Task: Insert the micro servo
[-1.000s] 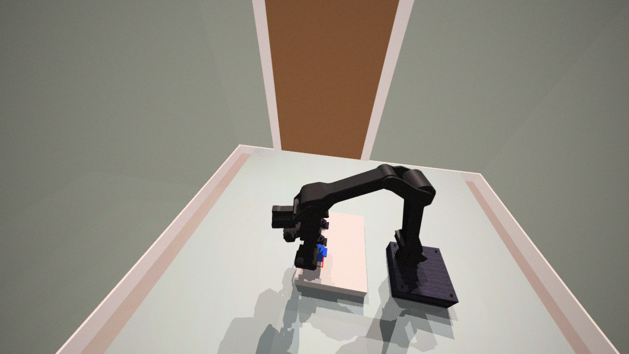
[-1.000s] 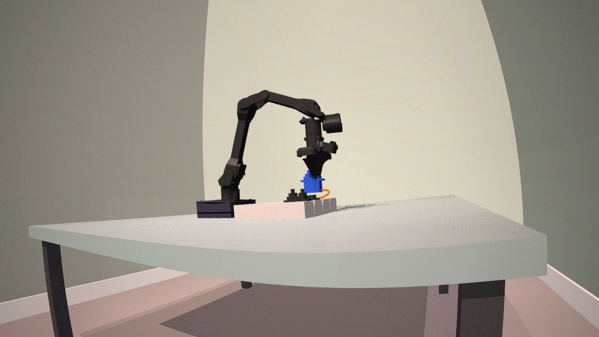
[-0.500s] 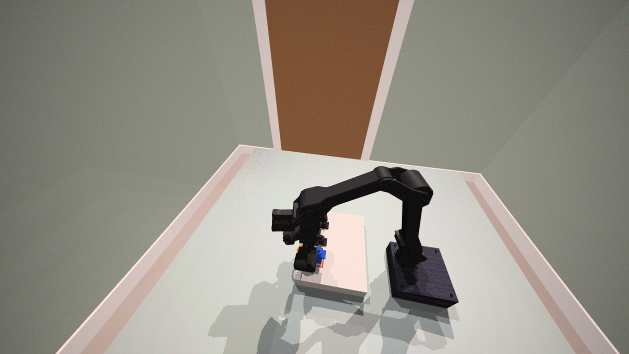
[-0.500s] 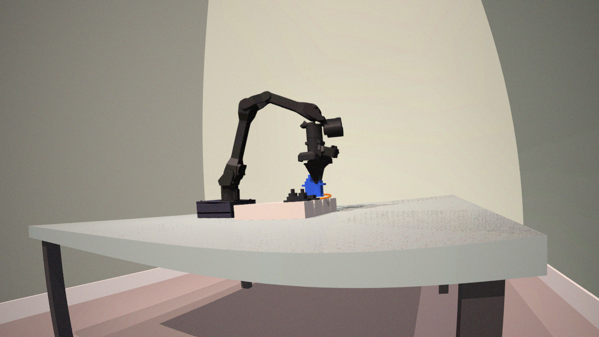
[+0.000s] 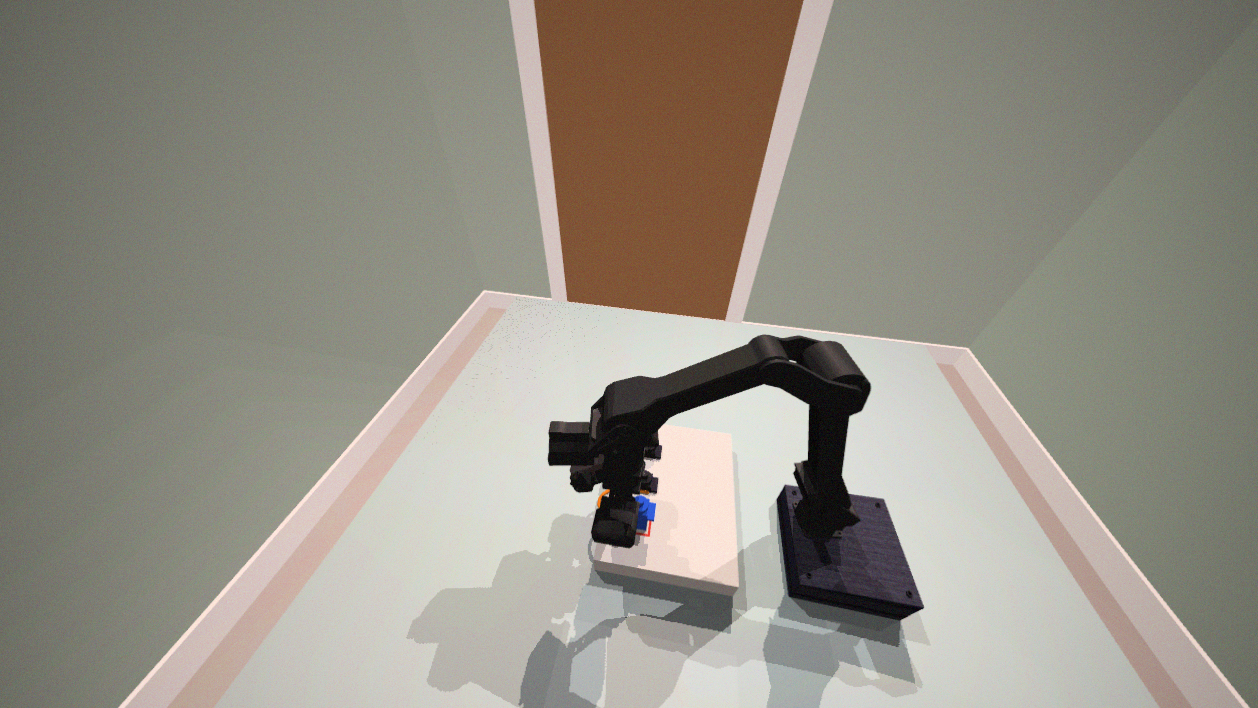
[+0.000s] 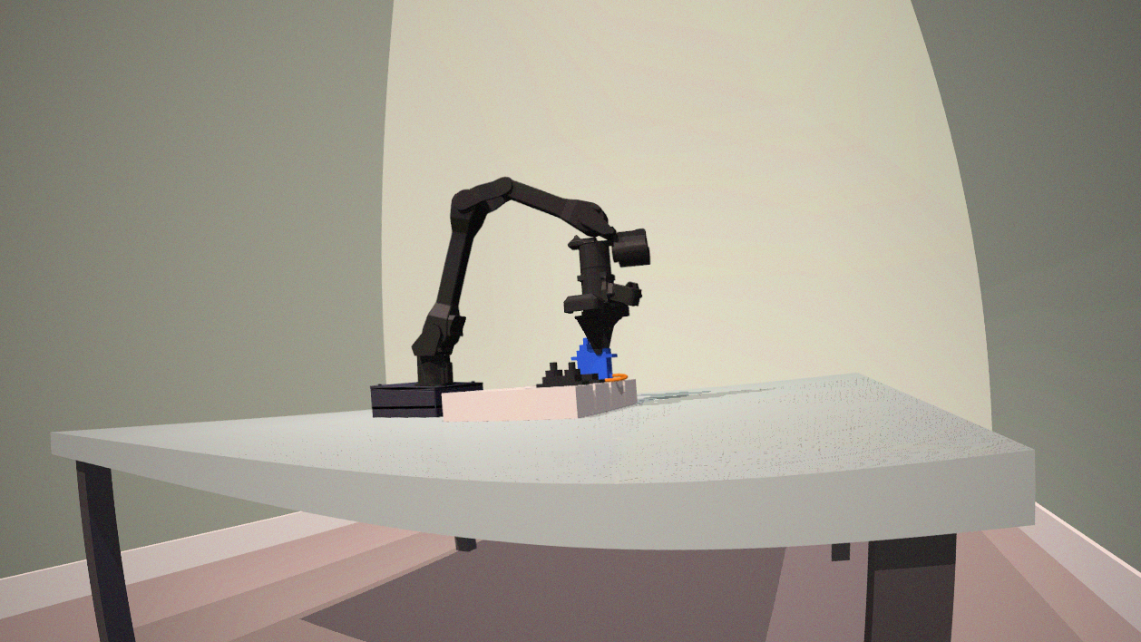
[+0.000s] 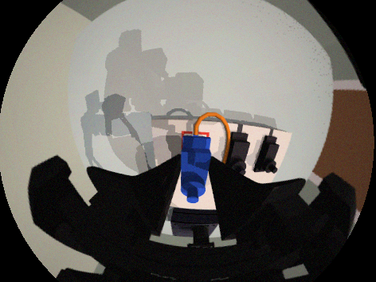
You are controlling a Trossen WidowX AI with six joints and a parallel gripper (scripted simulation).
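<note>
Now: gripper tip 140 mm past the pale deck, 50 mm to the left of it and 70 mm above it.
</note>
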